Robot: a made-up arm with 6 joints.
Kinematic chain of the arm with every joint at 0, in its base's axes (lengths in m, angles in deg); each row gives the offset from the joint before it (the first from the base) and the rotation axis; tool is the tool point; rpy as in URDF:
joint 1: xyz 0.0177 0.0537 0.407 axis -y
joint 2: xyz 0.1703 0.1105 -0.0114 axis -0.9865 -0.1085 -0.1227
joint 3: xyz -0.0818 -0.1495 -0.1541 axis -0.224 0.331 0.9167
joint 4: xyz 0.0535 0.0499 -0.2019 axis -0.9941 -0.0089 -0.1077
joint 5: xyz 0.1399 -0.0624 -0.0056 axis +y
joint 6: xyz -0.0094 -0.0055 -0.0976 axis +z
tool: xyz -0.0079 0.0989 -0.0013 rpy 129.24 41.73 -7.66
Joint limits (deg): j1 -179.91..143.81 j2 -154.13..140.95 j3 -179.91..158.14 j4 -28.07..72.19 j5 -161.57..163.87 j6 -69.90..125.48
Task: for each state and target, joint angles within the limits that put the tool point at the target. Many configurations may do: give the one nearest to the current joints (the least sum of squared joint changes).
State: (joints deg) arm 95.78 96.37 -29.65 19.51 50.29 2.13
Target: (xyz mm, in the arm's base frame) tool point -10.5 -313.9 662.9
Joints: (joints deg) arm 92.08 74.41 -9.42 23.38 30.47 -30.60
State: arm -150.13 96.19 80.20 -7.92 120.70 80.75
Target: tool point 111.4 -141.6 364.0
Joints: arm -133.34 112.34 118.04 -1.81 145.67 68.09
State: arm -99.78 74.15 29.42 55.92 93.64 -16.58
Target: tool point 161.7 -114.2 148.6
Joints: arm -130.21 122.83 6.84 60.56 91.62 -20.84
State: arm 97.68 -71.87 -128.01 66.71 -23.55 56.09
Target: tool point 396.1 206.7 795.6
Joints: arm 124.73 -44.97 -122.08 55.30 -25.96 47.76
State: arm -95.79 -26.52 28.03 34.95 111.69 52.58
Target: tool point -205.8 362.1 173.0
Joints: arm -84.72 -36.26 13.68 56.79 139.19 44.28
